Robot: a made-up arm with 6 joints.
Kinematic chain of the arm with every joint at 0, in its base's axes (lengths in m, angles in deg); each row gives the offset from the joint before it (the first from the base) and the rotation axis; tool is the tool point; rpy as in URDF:
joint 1: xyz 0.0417 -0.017 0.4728 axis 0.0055 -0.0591 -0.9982
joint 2: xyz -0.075 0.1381 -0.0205 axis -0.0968 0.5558 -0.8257
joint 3: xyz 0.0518 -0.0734 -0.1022 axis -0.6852 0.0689 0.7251
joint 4: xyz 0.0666 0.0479 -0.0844 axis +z
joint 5: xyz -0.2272 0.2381 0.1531 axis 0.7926 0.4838 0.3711
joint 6: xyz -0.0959 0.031 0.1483 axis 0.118 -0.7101 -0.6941
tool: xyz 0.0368 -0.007 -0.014 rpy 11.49 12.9 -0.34
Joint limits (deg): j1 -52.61..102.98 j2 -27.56..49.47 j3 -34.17..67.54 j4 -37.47..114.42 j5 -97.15..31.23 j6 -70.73..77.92
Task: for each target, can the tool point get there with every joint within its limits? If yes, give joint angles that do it. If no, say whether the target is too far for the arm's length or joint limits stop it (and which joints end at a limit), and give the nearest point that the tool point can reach.
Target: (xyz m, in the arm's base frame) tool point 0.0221 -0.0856 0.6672
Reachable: yes | joints -4.08 18.07 41.43 96.61 17.73 42.57
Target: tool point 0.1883 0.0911 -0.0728
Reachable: no: joint limits stop it (at a limit: joint 1, joint 2, joint 3, joint 5, joint 6) | nearest point 0.2641 0.1796 -0.0054 | short by 0.135 m
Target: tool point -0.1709 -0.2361 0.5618
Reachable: yes | joints -35.96 6.11 -6.88 71.72 14.28 -36.99
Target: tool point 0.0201 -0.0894 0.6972
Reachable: yes | joints 32.38 -14.39 40.85 101.65 6.89 59.20
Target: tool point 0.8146 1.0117 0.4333
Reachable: no: too far | nearest point 0.4413 0.5088 0.3615 | short by 0.630 m
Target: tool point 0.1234 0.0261 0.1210
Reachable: no: joint limits stop it (at a limit: joint 1, joint 2, joint 3, joint 5, joint 6) | nearest point 0.0028 0.1743 0.1601 | short by 0.195 m
